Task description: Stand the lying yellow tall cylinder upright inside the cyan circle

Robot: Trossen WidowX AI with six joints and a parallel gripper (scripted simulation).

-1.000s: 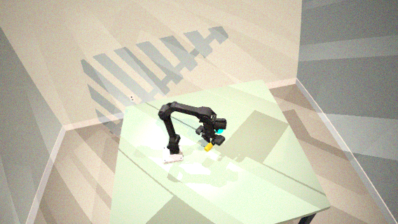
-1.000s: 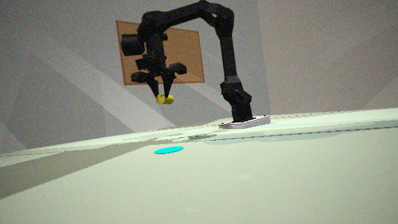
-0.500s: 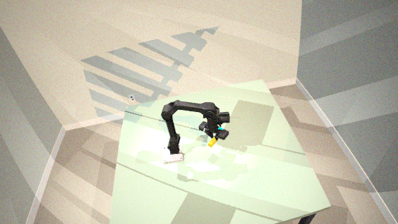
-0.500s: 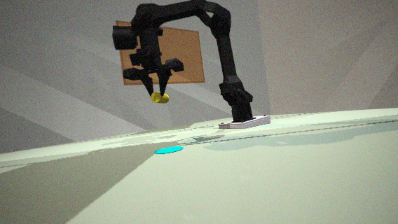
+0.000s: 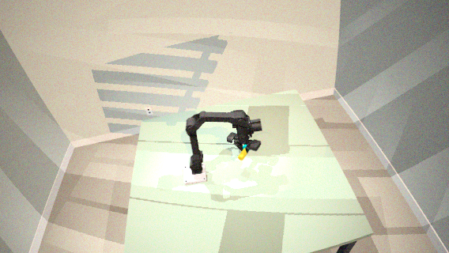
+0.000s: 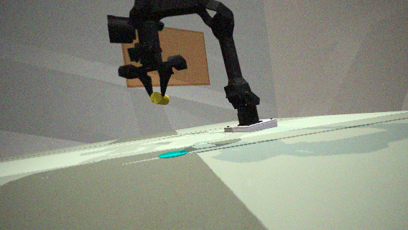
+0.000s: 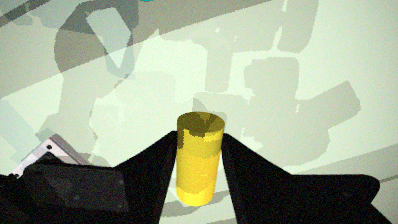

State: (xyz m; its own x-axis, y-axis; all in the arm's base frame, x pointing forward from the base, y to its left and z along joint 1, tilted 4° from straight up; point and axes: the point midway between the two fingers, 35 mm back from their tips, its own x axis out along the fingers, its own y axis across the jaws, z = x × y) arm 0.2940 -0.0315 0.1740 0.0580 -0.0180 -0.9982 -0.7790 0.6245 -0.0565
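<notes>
Now: the cyan circle 160 mm to the left of my gripper tip, 140 mm below it and 30 mm ahead of it. Round my gripper tip: yellow tall cylinder: 20 mm to the right, 10 mm behind.
</notes>
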